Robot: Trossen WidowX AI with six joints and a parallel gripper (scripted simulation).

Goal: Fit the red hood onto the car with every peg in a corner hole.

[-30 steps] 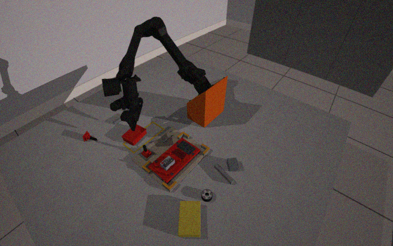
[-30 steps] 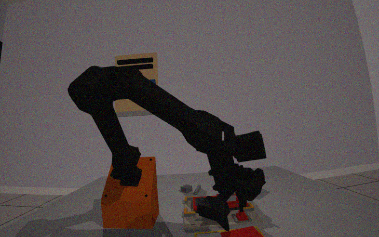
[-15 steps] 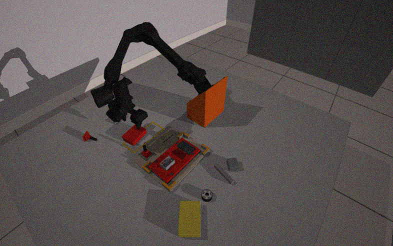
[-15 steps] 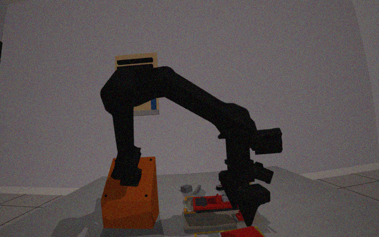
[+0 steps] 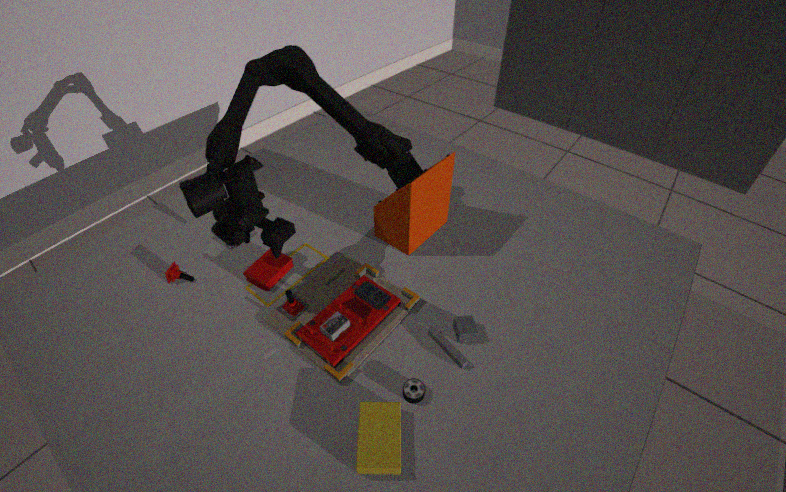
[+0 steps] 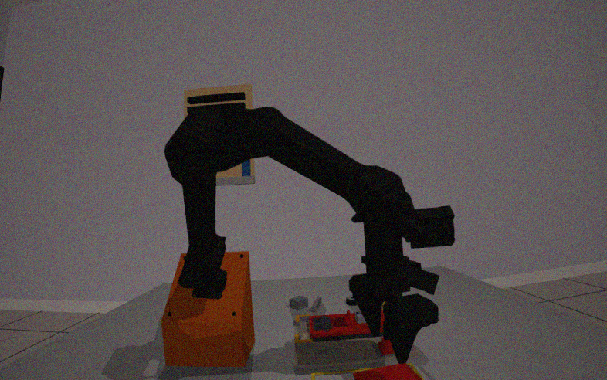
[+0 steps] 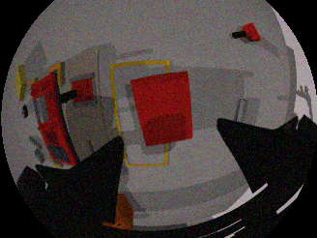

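The red hood lies 60 mm below my gripper tip. From my gripper tip the other things lie so: grey bar (150 mm to the right, 70 mm below, 10 mm behind); then grey engine block (250 mm to the left, 50 mm below); then yellow block (450 mm to the left, 90 mm ahead, 60 mm below).
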